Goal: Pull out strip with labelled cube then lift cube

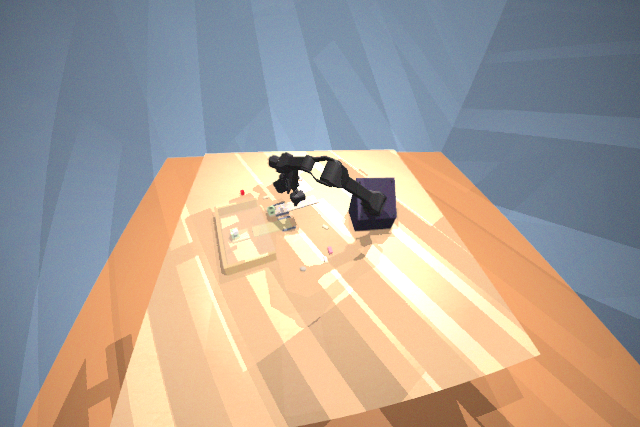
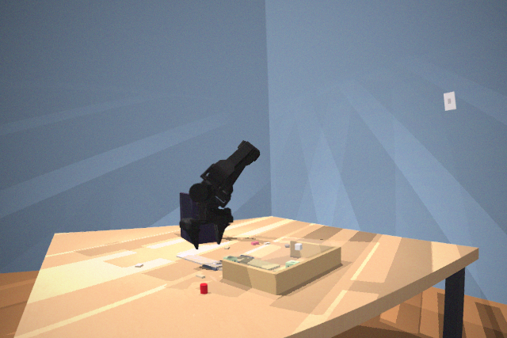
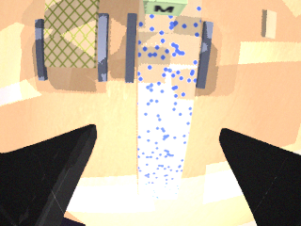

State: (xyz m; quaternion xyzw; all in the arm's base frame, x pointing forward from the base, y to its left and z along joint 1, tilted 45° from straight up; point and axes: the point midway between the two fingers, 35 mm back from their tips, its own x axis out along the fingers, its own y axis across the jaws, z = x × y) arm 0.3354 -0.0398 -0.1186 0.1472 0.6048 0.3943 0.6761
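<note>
Right now my gripper tip is 9 cm short of the yellow cross-hatched strip, 12 cm to the right of it and 5 cm above it. The rest, counted from my gripper tip: white cube (22 cm ahead, 20 cm to the left, 2 cm above); then pink block (16 cm behind, 25 cm to the left, 5 cm below); then red cylinder (25 cm ahead, 10 cm to the right, 4 cm below).
</note>
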